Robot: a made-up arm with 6 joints.
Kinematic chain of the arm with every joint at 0, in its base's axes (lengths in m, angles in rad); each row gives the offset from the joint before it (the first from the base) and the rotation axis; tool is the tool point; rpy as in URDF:
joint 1: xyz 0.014 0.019 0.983 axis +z
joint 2: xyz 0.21 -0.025 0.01 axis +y
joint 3: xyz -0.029 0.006 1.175 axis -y
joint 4: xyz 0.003 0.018 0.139 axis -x
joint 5: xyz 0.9 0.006 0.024 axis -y
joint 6: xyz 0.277 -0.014 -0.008 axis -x
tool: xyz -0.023 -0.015 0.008 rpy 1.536 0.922 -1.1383
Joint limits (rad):
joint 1: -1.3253..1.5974
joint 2: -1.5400..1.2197
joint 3: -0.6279..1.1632
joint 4: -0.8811..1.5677
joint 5: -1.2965..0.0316
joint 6: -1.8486..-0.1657
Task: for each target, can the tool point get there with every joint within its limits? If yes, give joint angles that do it. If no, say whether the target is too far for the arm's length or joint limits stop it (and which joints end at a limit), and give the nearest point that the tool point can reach.
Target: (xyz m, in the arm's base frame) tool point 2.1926 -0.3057 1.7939
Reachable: yes | joints -0.1065 0.9084 0.9497 0.4534 -0.7518 -0.4563
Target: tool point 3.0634 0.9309 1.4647
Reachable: no: too far | nearest point 2.3838 0.7277 1.4495 | short by 0.709 m
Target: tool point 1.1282 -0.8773 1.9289
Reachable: yes | joints -0.6170 0.1217 -0.1599 0.8270 -0.4236 -1.5815
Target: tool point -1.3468 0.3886 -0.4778
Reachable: no: joint limits stop it (at a limit: joint 1, joint 2, joint 3, joint 4, joint 6) | nearest point -0.1363 1.0477 0.3904 | short by 1.629 m
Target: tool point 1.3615 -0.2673 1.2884
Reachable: yes | joints -0.0733 0.4870 -0.4140 0.9370 -1.1592 -1.4353
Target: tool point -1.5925 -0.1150 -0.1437
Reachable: no: joint limits stop it (at a limit: joint 2, joint 3, joint 4, joint 5) | nearest point -1.8904 -0.1399 1.2604 | short by 1.436 m
